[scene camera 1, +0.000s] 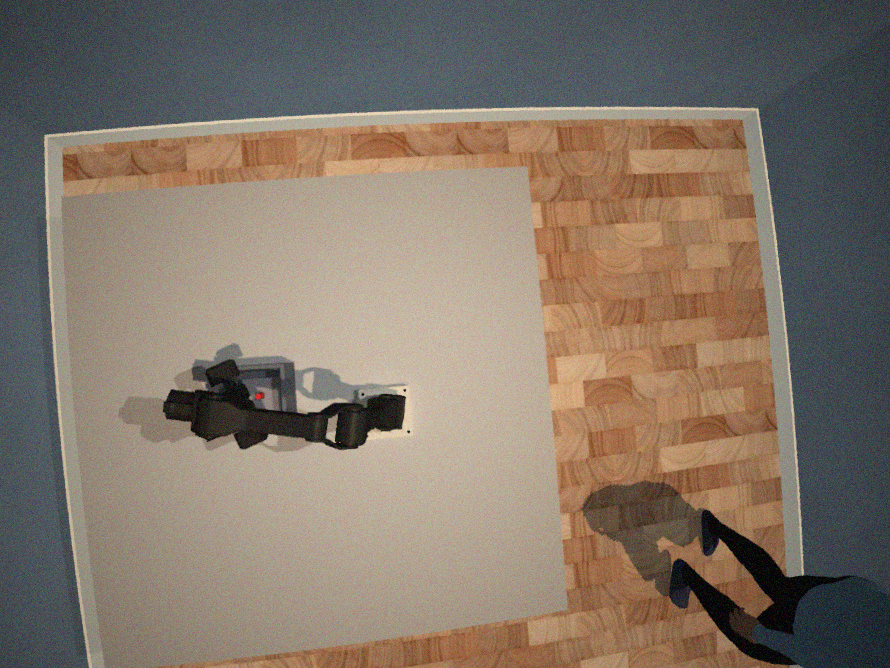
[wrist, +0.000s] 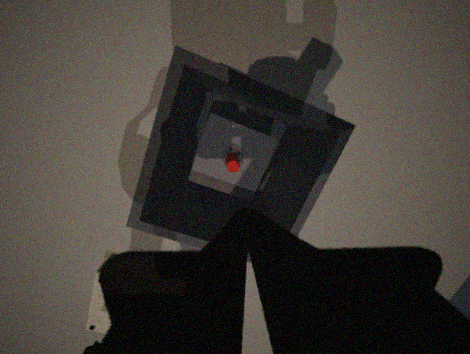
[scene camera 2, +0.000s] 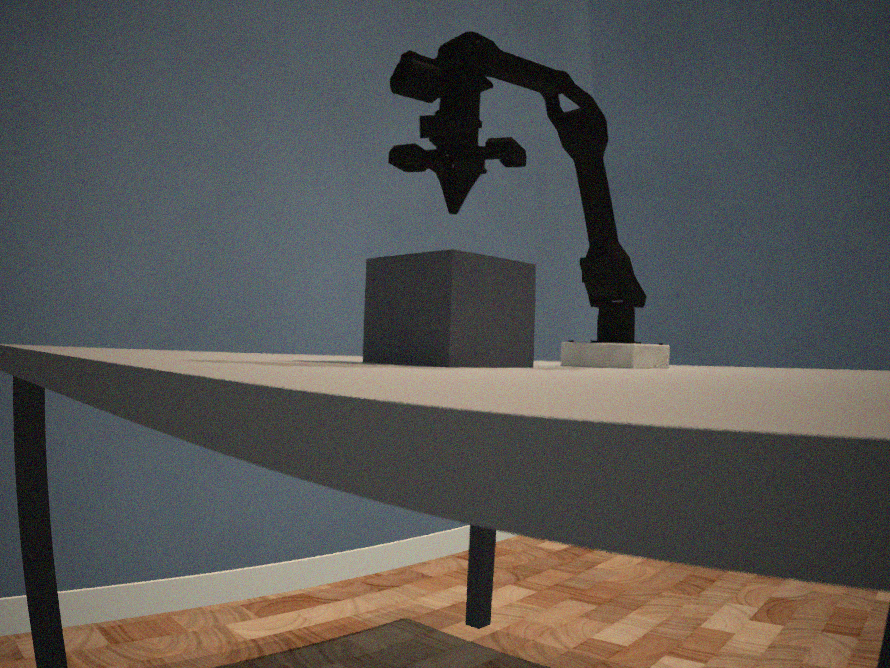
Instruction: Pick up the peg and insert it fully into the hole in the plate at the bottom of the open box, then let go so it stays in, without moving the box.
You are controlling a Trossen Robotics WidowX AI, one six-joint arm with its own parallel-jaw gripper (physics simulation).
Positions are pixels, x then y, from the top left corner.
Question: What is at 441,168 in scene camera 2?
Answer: My gripper.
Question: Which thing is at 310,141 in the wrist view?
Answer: A grey box.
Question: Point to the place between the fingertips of my gripper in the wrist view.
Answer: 245,215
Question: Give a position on a pale plate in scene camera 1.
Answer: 270,386
